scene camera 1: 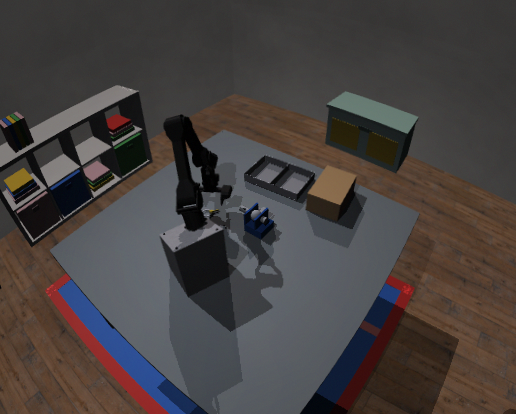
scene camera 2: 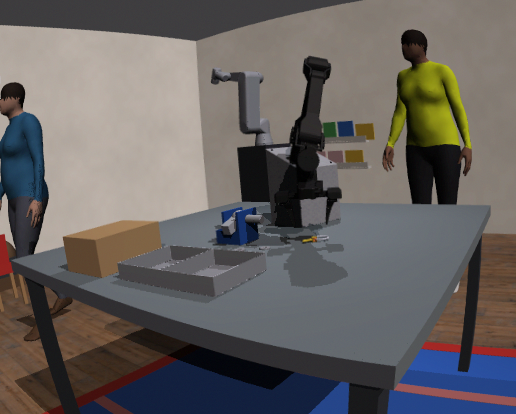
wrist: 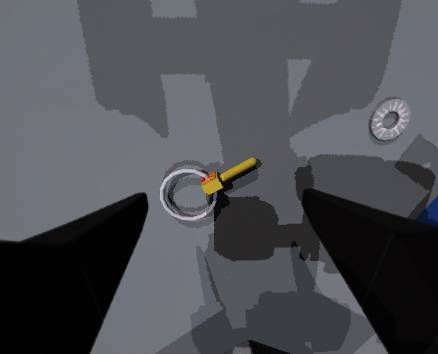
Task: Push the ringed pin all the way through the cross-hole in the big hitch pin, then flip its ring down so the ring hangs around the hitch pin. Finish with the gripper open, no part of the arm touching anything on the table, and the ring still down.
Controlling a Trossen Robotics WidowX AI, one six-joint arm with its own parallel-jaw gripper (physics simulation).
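Places are measured from the arm's base along level axes (x ahead, y left, z up), in metres.
Pixels of known places: gripper, between the fingertips: (scene camera 1: 212, 204) (scene camera 2: 310, 225) (wrist: 226, 198); arm's base, origin of its link: (scene camera 1: 195, 225).
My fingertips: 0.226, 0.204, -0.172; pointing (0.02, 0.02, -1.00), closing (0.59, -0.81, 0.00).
For each thing: its top centre in the pictures, then the offset to it from my fingertips, as dx, dy, dz. "spot": a spot on its surface instead.
- ringed pin, centre of its top: (wrist: 208, 188) (scene camera 2: 314, 236) (scene camera 1: 210, 210) -0.014, +0.003, -0.035
- pale ring, a spot on its surface: (wrist: 162, 195) spot: -0.041, +0.028, -0.040
- upright blue holder, a spot on its surface: (scene camera 2: 247, 232) spot: +0.071, -0.182, -0.018
- pale washer, centre of its top: (wrist: 390, 120) +0.107, -0.081, -0.046
- two-compartment grey tray, centre of its top: (scene camera 2: 187, 258) (scene camera 1: 279, 172) +0.391, -0.061, -0.007
- brown box, centre of its top: (scene camera 2: 110, 228) (scene camera 1: 333, 183) +0.446, -0.346, +0.051
The ringed pin (scene camera 1: 211, 212) (scene camera 2: 314, 239) (wrist: 239, 170) lies on the table, apart from the hitch pin. Its shaft is yellow, with an orange and yellow block at one end, and a pale ring (wrist: 162, 195) extends from that block. The grey hitch pin (scene camera 1: 264, 219) (scene camera 2: 254, 219) lies across an upright blue holder (scene camera 1: 259, 230) (scene camera 2: 247, 232), whose edge also shows at the right of the wrist view (wrist: 431, 212). The cross-hole cannot be made out. My gripper (scene camera 2: 305, 220) (wrist: 226, 198) is open and empty above the ringed pin, which shows between the fingertips in the wrist view.
A pale washer (wrist: 378, 122) lies on the table between the ringed pin and the holder. A two-compartment grey tray (scene camera 1: 274, 191) (scene camera 2: 170, 285) and a brown box (scene camera 1: 320, 202) (scene camera 2: 127, 247) stand beyond the holder from the arm's base (scene camera 1: 205, 262).
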